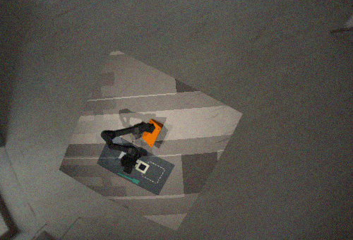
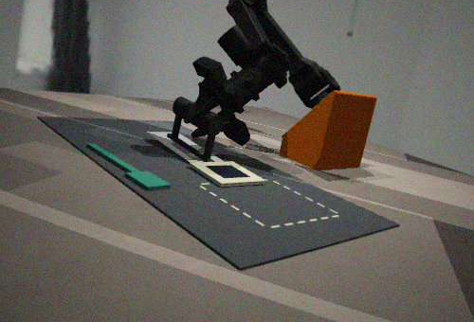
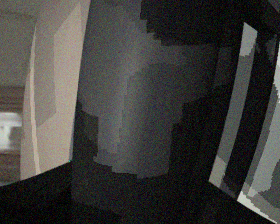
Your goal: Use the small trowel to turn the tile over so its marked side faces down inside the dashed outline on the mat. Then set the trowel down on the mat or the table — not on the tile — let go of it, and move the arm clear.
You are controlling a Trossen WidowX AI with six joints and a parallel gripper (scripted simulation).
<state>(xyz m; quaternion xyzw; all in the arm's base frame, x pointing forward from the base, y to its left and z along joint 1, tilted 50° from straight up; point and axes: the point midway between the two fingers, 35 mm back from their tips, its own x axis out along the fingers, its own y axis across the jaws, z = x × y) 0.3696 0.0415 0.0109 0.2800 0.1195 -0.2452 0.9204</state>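
My gripper tip is 30 mm to the right of the dark mat and 70 mm above it. Round my gripper tip: tile: 30 mm behind, 100 mm to the left, 50 mm below.
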